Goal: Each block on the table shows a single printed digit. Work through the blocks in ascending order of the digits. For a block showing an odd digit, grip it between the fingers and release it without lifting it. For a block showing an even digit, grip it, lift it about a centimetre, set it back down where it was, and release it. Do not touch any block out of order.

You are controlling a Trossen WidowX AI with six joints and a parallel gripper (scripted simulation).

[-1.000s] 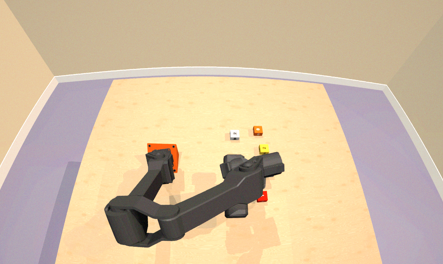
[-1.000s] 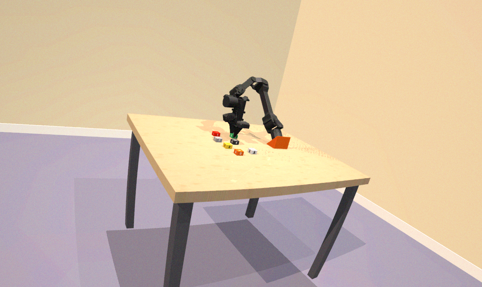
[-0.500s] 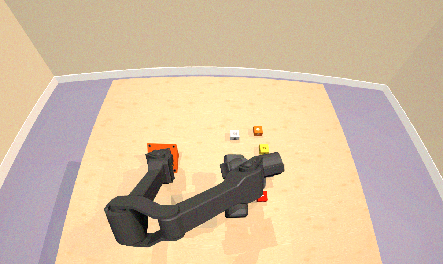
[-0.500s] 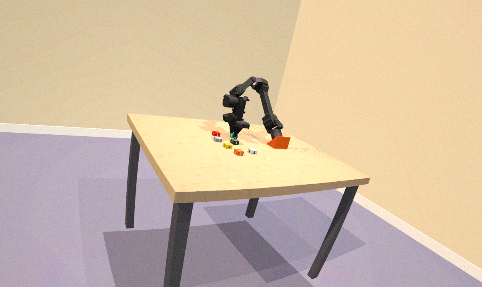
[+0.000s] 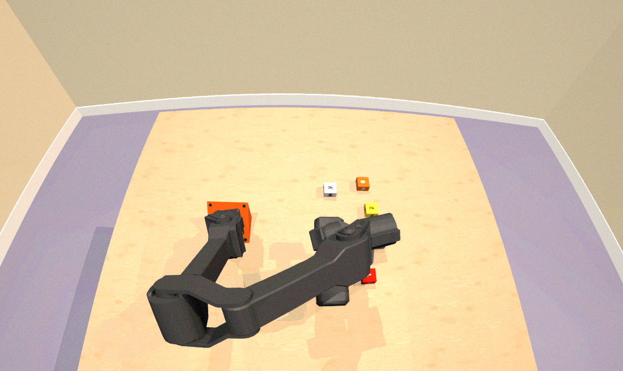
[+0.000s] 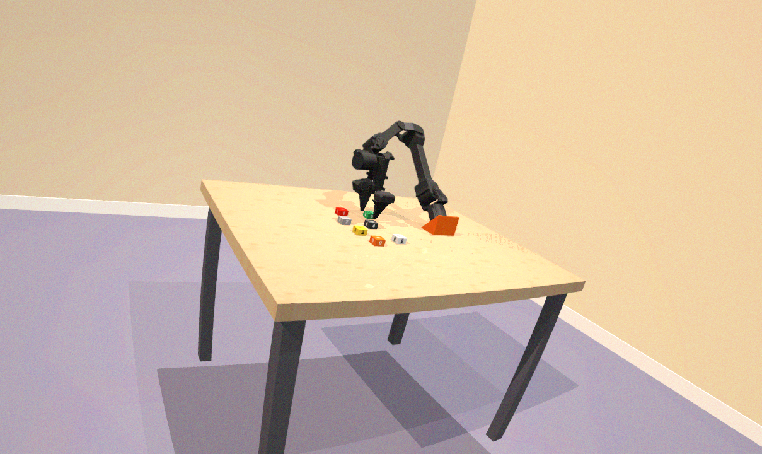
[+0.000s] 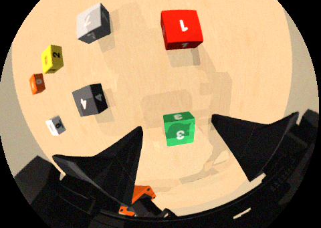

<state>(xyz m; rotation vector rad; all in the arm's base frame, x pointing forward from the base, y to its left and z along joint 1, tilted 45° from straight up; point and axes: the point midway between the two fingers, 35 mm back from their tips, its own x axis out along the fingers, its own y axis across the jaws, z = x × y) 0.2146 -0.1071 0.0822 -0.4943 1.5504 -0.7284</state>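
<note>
Now: the green block 1 cm behind my gripper tip. The rest, counted from my gripper tip: dark block 9 cm to the left, 6 cm ahead; red block 9 cm ahead, 2 cm to the right; grey block 14 cm ahead, 6 cm to the left.
</note>
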